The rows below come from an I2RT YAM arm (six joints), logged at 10 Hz.
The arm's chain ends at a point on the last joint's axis. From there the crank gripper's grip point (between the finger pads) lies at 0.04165 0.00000 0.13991 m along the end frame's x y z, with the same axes.
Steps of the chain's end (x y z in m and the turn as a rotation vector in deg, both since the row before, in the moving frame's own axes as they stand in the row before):
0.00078 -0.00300 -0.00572 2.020 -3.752 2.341
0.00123 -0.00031 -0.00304 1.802 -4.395 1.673
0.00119 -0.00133 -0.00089 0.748 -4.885 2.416
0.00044 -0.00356 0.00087 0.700 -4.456 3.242
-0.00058 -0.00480 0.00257 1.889 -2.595 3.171
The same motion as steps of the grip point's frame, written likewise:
-0.00839 -0.00646 -0.00335 2.020 -3.752 2.341
-0.00956 -0.00370 -0.00031 1.802 -4.395 1.673
-0.01087 -0.00167 0.00215 0.748 -4.885 2.416
-0.01057 -0.00324 0.00369 0.700 -4.456 3.242
-0.00689 -0.00731 0.00427 1.889 -2.595 3.171

